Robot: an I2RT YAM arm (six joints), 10 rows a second.
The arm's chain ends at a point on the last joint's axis. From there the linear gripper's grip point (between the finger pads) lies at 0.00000 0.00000 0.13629 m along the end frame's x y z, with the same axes.
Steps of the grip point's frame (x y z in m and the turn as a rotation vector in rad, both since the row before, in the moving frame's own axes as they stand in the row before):
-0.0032 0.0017 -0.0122 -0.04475 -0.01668 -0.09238
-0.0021 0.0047 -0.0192 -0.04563 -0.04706 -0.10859
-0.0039 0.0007 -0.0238 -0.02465 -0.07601 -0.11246
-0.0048 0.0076 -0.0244 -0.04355 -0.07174 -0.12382
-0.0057 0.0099 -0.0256 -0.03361 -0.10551 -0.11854
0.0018 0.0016 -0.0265 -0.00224 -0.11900 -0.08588
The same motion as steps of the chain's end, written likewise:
-0.0012 -0.0045 -0.0120 -0.04475 -0.01668 -0.09238
0.0040 -0.0019 -0.0189 -0.04563 -0.04706 -0.10859
0.0062 -0.0032 -0.0234 -0.02465 -0.07601 -0.11246
0.0046 0.0011 -0.0239 -0.04355 -0.07174 -0.12382
0.0083 0.0045 -0.0248 -0.03361 -0.10551 -0.11854
0.0179 0.0006 -0.0255 -0.00224 -0.11900 -0.08588

